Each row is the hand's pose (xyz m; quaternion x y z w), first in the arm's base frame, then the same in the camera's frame.
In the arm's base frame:
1: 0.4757 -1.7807 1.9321 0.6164 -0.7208 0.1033 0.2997
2: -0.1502 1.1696 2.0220 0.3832 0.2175 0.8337 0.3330
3: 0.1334 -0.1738 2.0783 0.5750 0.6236 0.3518 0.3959
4: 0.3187 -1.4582 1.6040 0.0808 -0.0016 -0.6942 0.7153
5: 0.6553 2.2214 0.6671 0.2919 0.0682 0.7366 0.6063
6: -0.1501 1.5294 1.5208 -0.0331 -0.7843 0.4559 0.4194
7: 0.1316 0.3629 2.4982 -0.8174 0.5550 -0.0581 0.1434
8: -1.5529 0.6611 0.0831 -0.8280 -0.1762 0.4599 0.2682
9: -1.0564 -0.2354 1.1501 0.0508 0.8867 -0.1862 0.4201
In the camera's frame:
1: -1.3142 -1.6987 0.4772 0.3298 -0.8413 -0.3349 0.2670
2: 0.6614 0.1831 1.7656 0.6547 -0.1294 0.5646 0.4856
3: -0.2299 -0.7310 1.2572 0.9142 0.2774 0.1988 0.2186
4: -1.1834 -1.2377 0.3952 0.1308 0.2772 -0.9010 0.3069
5: 1.8522 1.0604 0.5811 0.5699 -0.1448 0.3471 0.7306
6: 0.8998 0.6721 1.4747 -0.1564 -0.7010 0.0184 0.6955
7: 0.2349 -0.6973 1.7543 -0.4449 0.8499 0.1852 0.2132
8: -0.7678 1.9196 0.8026 -0.6265 0.1155 0.3870 0.6666
9: -1.0808 0.5095 1.1225 0.4826 0.8623 -0.1073 0.1095

